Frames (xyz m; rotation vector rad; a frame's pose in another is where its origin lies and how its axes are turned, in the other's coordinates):
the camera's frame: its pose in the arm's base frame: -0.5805 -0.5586 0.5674 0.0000 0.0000 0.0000
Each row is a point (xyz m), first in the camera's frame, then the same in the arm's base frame.
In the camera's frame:
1: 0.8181 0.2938 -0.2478
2: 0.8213 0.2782 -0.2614
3: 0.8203 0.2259 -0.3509
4: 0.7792 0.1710 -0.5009
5: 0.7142 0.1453 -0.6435
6: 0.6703 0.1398 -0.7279
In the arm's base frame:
1: 0.2376 -0.2648 0.3196
2: 0.2408 -0.2804 0.3060
3: 0.2398 -0.3327 0.2165
4: 0.1987 -0.3876 0.0665
5: 0.1337 -0.4133 -0.0761
6: 0.0898 -0.4188 -0.1605

